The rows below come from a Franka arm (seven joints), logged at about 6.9 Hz.
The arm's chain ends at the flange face. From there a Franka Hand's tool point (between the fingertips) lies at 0.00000 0.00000 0.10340 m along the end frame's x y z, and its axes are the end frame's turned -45 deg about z.
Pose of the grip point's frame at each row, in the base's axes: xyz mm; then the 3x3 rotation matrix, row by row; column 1 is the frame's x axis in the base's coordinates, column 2 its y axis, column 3 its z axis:
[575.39 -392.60 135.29], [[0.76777 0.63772 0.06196], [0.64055 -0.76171 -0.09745], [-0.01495 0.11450 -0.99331]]
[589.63 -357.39 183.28], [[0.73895 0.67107 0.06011], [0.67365 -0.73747 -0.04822], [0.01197 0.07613 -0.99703]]
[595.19 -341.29 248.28], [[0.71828 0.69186 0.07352], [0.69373 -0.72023 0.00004], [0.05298 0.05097 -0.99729]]
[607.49 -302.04 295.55], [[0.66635 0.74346 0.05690], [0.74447 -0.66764 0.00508], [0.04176 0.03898 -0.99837]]
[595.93 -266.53 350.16], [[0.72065 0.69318 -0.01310], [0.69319 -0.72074 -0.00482], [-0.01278 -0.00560 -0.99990]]
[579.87 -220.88 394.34], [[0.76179 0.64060 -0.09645], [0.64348 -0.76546 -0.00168], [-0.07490 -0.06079 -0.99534]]
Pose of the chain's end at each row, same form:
[568.98 -382.52 238.00], [[0.99383 -0.09196 0.06196], [-0.08567 -0.99155 -0.09745], [0.07039 0.09153 -0.99331]]
[583.41 -352.40 286.37], [[0.99703 -0.04800 0.06011], [-0.04513 -0.99781 -0.04822], [0.06230 0.04537 -0.99703]]
[587.59 -341.29 351.40], [[0.99712 -0.01868 0.07352], [-0.01874 -0.99982 0.00004], [0.07350 -0.00142 -0.99729]]
[601.61 -302.57 398.78], [[0.99689 0.05453 0.05690], [0.05433 -0.99851 0.00508], [0.05709 -0.00197 -0.99837]]
[597.28 -266.03 453.55], [[0.99973 -0.01942 -0.01310], [-0.01948 -0.99980 -0.00482], [-0.01300 0.00508 -0.99990]]
[589.84 -220.71 497.26], [[0.99164 -0.08569 -0.09645], [-0.08625 -0.99627 -0.00168], [-0.09595 0.00998 -0.99534]]

